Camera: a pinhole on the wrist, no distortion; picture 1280 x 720 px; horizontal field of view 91.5 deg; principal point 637.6 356.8 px. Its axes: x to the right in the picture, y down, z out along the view. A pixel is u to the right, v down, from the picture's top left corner.
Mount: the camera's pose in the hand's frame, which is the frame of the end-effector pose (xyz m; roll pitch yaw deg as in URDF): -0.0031 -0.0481 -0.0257 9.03 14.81 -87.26
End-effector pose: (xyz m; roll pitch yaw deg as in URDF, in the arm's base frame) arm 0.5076 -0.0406 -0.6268 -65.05 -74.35 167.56
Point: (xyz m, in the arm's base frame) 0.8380 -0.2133 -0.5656
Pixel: 950 365
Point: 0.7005 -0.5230 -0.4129
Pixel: 566 605
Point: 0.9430 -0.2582 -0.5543
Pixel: 989 348
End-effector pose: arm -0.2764 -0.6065 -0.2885 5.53 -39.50 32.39
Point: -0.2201 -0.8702 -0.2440
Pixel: 1118 292
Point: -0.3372 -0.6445 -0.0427
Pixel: outside the picture
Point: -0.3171 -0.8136 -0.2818
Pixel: 826 53
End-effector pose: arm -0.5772 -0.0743 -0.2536 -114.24 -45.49 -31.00
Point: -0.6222 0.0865 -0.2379
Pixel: 944 59
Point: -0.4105 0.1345 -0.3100
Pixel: 474 428
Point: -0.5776 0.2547 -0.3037
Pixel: 787 118
